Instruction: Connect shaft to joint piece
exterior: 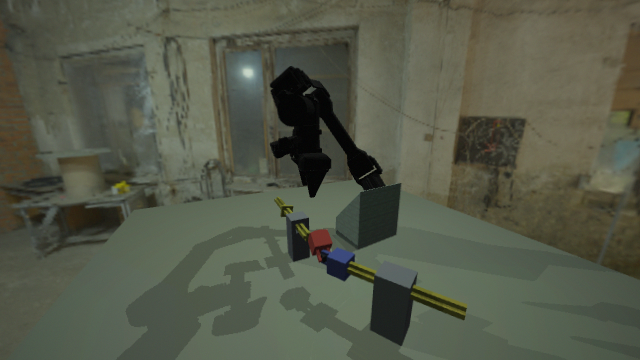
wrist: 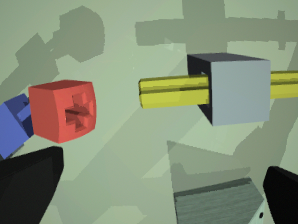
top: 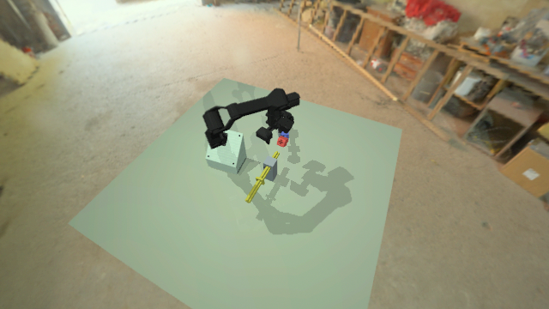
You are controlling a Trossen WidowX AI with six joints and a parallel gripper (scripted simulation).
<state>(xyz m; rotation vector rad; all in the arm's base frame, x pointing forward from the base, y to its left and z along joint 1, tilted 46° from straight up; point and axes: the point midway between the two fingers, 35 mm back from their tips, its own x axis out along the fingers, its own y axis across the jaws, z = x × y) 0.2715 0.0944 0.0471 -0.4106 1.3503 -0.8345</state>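
The red joint piece is 2 cm ahead of my gripper tip, 8 cm to the left of it and 10 cm below it.
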